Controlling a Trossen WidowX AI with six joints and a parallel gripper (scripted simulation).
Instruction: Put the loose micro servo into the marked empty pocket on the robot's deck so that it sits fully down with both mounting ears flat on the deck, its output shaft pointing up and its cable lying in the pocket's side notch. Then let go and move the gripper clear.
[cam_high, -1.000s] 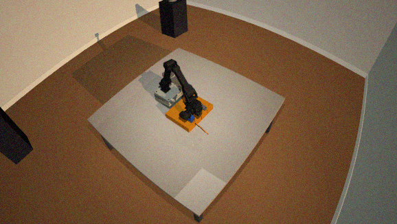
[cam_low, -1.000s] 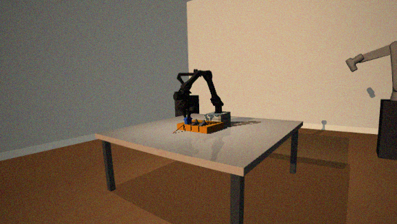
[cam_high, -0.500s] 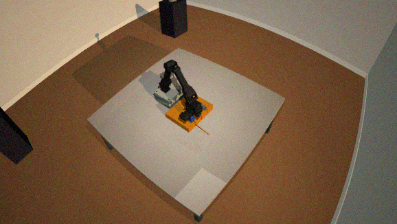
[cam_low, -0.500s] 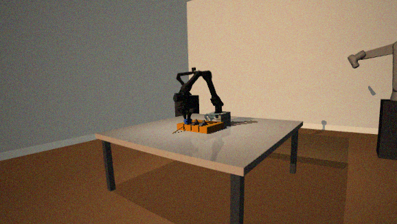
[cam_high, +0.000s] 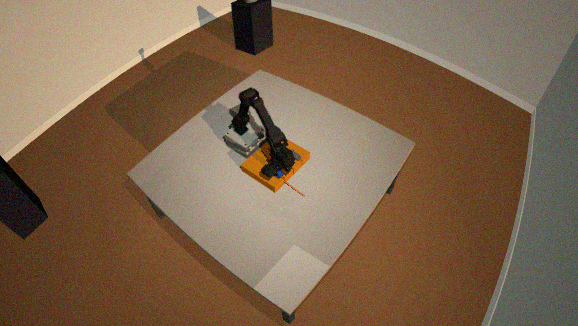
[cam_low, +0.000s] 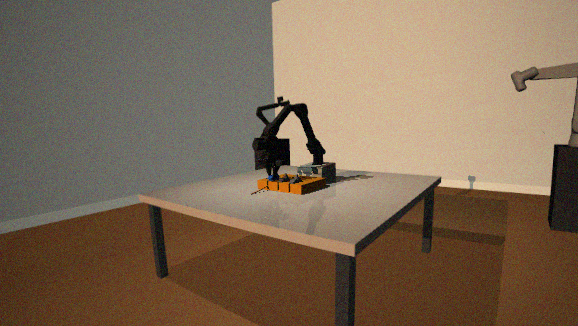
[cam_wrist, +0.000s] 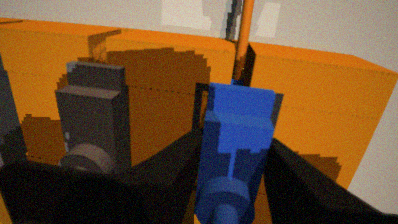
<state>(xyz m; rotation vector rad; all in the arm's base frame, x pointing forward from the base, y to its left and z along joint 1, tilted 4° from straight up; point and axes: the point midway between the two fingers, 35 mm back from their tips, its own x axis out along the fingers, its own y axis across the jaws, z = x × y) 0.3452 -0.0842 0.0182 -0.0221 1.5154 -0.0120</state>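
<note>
The orange deck is 120 mm behind my gripper tip, 70 mm to the left of it and 40 mm below it.
</note>
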